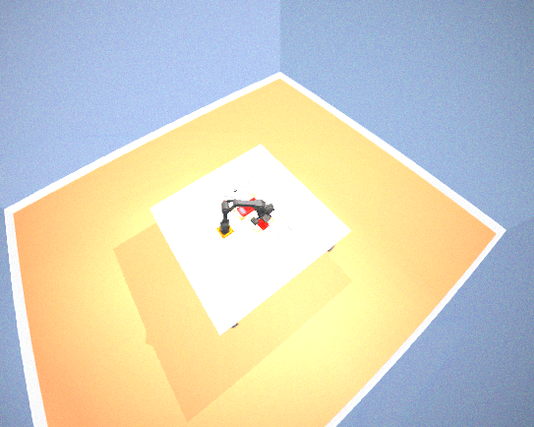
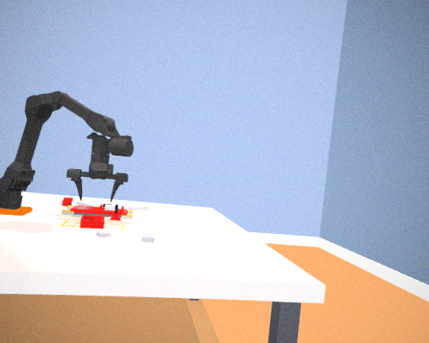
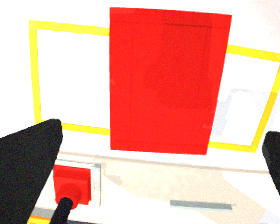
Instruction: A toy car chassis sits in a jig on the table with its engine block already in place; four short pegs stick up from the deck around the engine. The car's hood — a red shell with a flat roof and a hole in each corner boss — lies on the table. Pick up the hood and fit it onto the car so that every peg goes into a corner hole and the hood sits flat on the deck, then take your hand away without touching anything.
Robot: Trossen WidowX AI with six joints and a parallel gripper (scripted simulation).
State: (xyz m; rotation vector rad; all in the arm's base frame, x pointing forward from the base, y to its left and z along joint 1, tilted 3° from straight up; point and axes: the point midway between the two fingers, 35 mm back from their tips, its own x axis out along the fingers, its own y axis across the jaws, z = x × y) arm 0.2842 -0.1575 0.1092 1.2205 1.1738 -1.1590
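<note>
Now: the red hood 6 cm below my gripper tip.
</note>
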